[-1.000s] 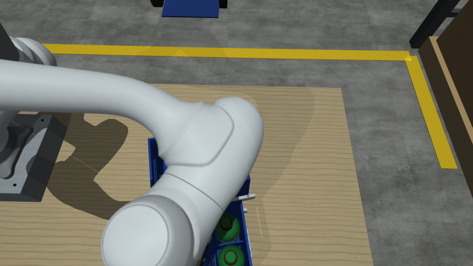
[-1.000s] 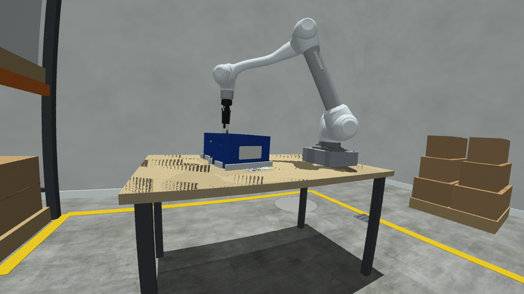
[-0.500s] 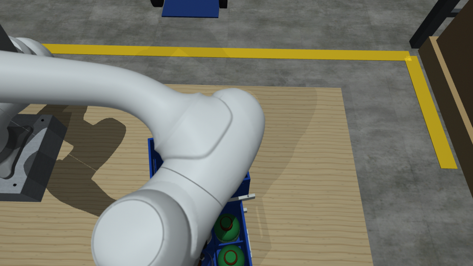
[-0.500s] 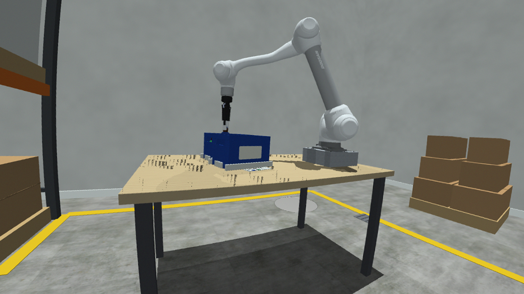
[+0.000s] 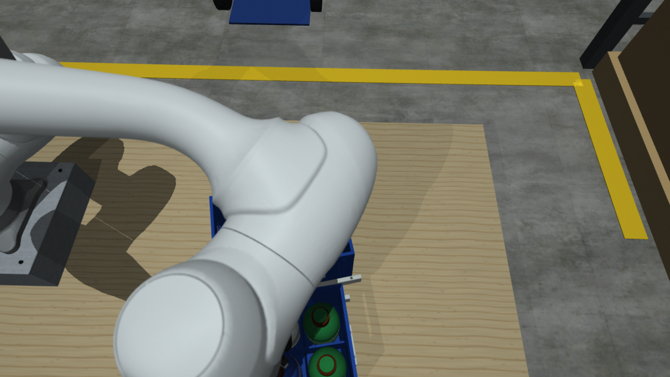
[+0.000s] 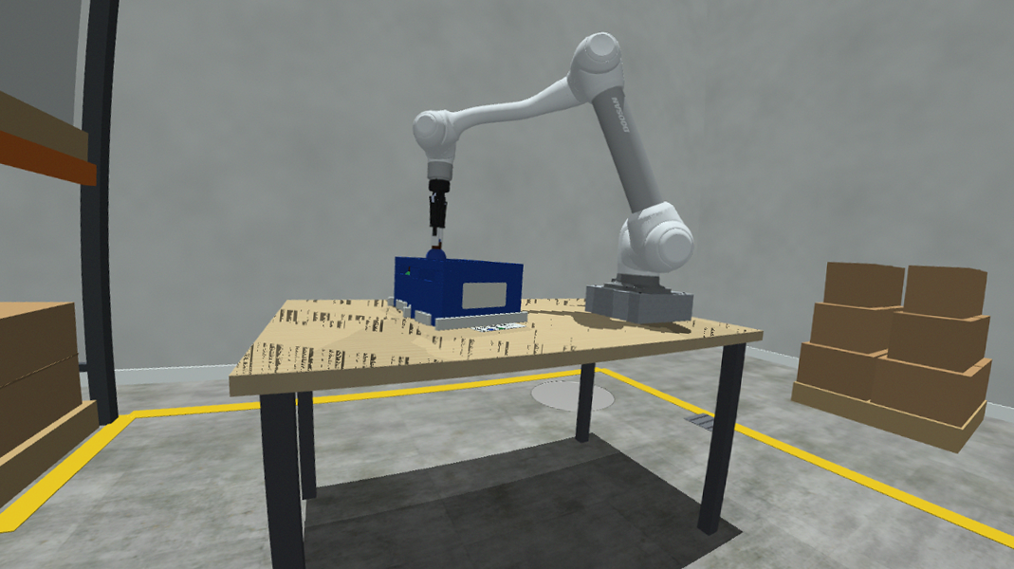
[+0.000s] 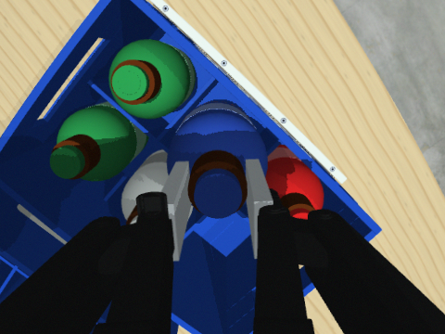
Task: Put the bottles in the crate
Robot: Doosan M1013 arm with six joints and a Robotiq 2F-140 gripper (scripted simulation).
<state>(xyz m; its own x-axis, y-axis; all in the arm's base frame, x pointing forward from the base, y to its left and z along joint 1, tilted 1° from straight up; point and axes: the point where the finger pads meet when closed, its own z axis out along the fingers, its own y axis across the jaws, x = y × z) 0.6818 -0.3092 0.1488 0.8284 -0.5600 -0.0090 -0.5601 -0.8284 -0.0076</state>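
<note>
The blue bottle is 8 cm below my hand. The rest, counted from my hand: pick list 40 cm to the left, 25 cm below, 7 cm behind; then white bottle 17 cm below, 9 cm to the left, 2 cm behind; then red bottle 17 cm below, 9 cm behind, 2 cm to the right.
</note>
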